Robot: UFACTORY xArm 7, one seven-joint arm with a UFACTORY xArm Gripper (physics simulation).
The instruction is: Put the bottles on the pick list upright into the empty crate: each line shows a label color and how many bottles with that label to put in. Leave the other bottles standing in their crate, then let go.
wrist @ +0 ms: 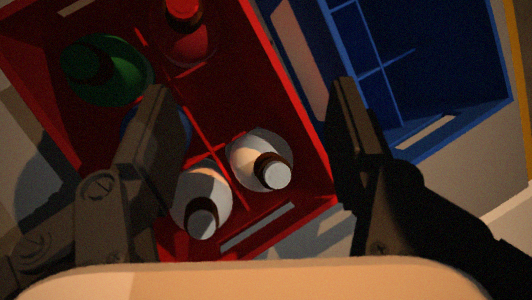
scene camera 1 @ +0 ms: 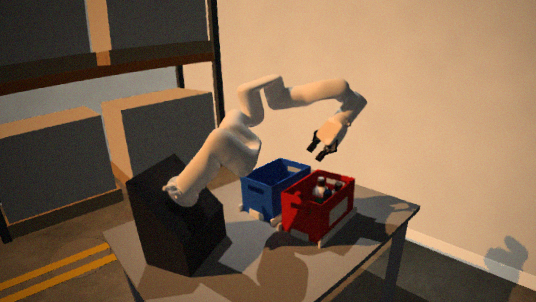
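Pixels of known places: gripper, fingertip midpoint: (wrist: 252, 108) (scene camera 1: 312, 155); arm's base, link origin: (scene camera 1: 182, 192).
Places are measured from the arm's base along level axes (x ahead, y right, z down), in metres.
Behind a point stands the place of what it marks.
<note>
My gripper (scene camera 1: 316, 152) @(x 0.417, y 0.306, z -0.054 m) (wrist: 252, 108) @(x 0.417, y 0.306, z -0.054 m) is open and empty, above the red crate (scene camera 1: 300, 215) @(x 0.276, y 0.328, z 0.138 m) (wrist: 280, 77) @(x 0.424, y 0.254, z 0.064 m). In the wrist view the crate holds a red-capped bottle (wrist: 187, 45) @(x 0.352, y 0.299, z 0.119 m) at the top, a green bottle (wrist: 125, 70) @(x 0.339, y 0.360, z 0.119 m) at the upper left, a blue bottle (wrist: 185, 122) @(x 0.411, y 0.346, z 0.133 m) mostly hidden behind the left finger, and two white bottles (wrist: 245, 155) @(x 0.476, y 0.316, z 0.121 m) (wrist: 200, 175) @(x 0.467, y 0.368, z 0.133 m) side by side near the lower end. They stand upright in divided compartments. The blue crate (scene camera 1: 257, 200) @(x 0.315, y 0.093, z 0.154 m) (wrist: 435, 141) @(x 0.577, y 0.142, z 0.071 m) stands beside it, with no bottle visible inside. No pick list is readable.
Both crates stand on the grey table (scene camera 1: 235, 265) @(x 0.005, y 0.220, z 0.239 m) with small pale blocks around their bases. A black pedestal (scene camera 1: 165, 220) @(x -0.136, y 0.065, z 0.028 m) carries the arm at the table's left. A shelf rack (scene camera 1: 216, 65) with large boxes (scene camera 1: 170, 135) stands behind, and a wall (scene camera 1: 425, 100) is at the right.
</note>
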